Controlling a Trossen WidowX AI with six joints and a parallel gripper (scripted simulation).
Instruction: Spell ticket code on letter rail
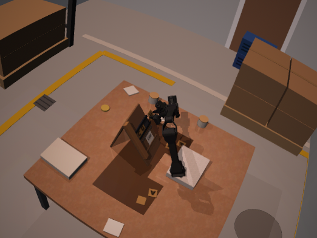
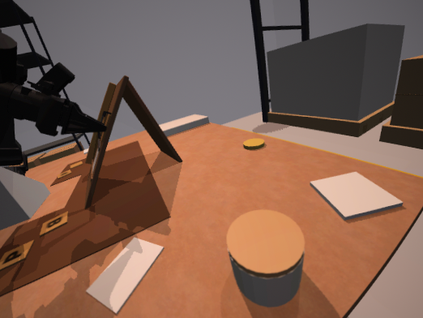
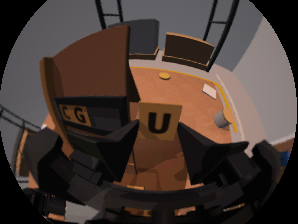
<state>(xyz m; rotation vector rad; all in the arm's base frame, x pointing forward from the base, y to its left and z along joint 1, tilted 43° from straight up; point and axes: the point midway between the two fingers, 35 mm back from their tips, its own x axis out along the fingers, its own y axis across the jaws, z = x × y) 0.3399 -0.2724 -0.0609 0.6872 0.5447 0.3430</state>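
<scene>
My gripper tip is now 7 cm past the white ticket, 12 cm to the right of it and 8 cm above it. Also, from my gripper tip: dark mat: 17 cm behind, 23 cm to the left, 18 cm below; then yellow disc: 39 cm ahead, 1 cm to the right, 17 cm below; then white card: 3 cm behind, 22 cm to the right, 18 cm below.
</scene>
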